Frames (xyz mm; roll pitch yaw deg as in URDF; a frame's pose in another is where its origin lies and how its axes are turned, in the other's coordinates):
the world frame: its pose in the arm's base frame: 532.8 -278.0 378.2 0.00 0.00 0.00
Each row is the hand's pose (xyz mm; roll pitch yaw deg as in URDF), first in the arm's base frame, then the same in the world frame.
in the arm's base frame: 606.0 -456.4 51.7 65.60 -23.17 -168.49
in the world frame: 73.2 -178.4 -326.5 65.60 -23.17 -168.49
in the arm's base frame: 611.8 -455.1 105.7 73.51 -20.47 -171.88
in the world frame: 79.0 -177.1 -272.5 73.51 -20.47 -171.88
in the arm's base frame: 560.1 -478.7 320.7 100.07 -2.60 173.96
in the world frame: 27.3 -200.7 -57.5 100.07 -2.60 173.96
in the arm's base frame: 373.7 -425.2 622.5 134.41 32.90 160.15
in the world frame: -159.1 -147.2 244.3 134.41 32.90 160.15
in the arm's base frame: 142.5 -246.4 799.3 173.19 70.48 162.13
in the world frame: -390.3 31.6 421.1 173.19 70.48 162.13
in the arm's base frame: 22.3 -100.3 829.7 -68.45 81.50 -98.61
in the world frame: -510.5 177.7 451.5 -68.45 81.50 -98.61
